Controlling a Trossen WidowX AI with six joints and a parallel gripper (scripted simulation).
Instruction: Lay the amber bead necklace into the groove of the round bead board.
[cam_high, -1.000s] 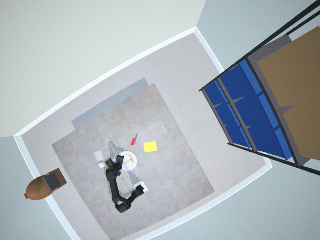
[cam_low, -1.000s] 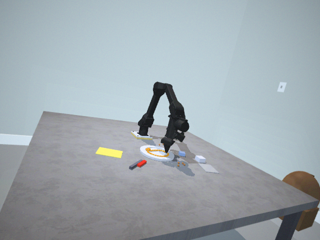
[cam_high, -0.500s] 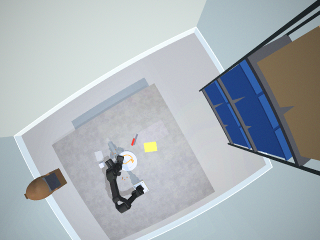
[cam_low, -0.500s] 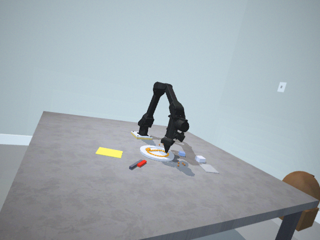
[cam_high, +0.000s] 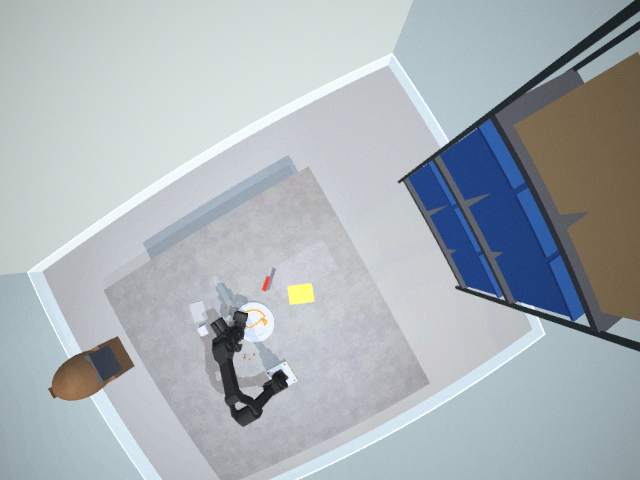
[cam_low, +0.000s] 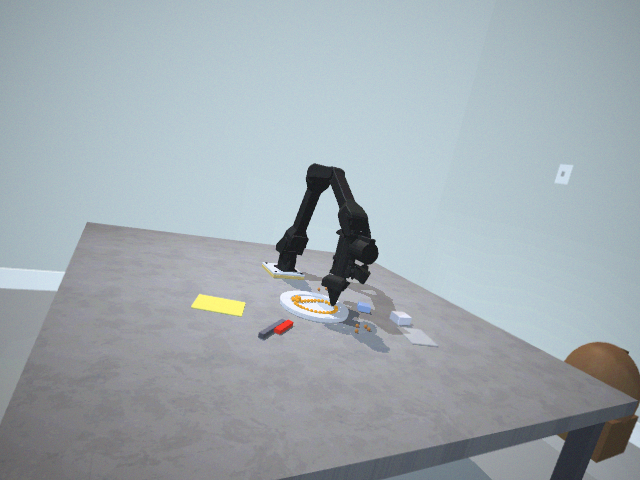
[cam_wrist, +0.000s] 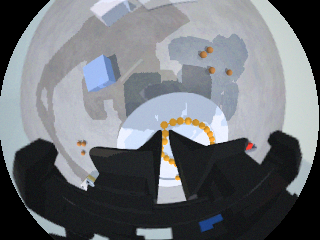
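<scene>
The round white bead board is 5 cm to the right of my gripper tip, 2 cm behind it and 1 cm below it. From my gripper tip the other things lie so: white block 18 cm to the left, 11 cm ahead; blue block 12 cm to the left, 1 cm below, 1 cm ahead; grey sheet 20 cm ahead, 15 cm to the left, 1 cm below.
</scene>
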